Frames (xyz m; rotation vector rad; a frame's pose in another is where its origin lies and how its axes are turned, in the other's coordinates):
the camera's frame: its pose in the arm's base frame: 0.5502 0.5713 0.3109 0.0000 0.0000 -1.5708
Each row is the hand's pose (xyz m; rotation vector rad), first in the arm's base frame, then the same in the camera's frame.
Working: the arm's base frame: its pose in the camera's frame: 0.5713 -0.5502 -0.3109 0.0000 0.0000 1.5708

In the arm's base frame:
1: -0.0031 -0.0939 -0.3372 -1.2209 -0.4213 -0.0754
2: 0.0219 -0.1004 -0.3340 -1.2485 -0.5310 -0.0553
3: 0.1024 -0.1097 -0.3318 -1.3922 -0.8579 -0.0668
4: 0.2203 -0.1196 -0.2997 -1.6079 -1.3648 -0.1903
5: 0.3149 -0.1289 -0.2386 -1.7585 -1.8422 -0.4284
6: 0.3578 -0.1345 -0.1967 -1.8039 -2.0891 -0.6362
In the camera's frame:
1: 0.6652 -0.5533 -0.6481 -0.6134 -1.2597 1.2561
2: 0.6717 -0.5283 -0.6449 -0.5511 -1.3668 1.2501
3: 0.6810 -0.4478 -0.6427 -0.4068 -1.7130 1.1157
4: 0.6909 -0.3299 -0.6106 -0.1789 -2.1873 0.7356
5: 0.7002 -0.2353 -0.5495 0.0582 -2.5056 0.2177
6: 0.7058 -0.1924 -0.5076 0.1900 -2.5934 -0.1299

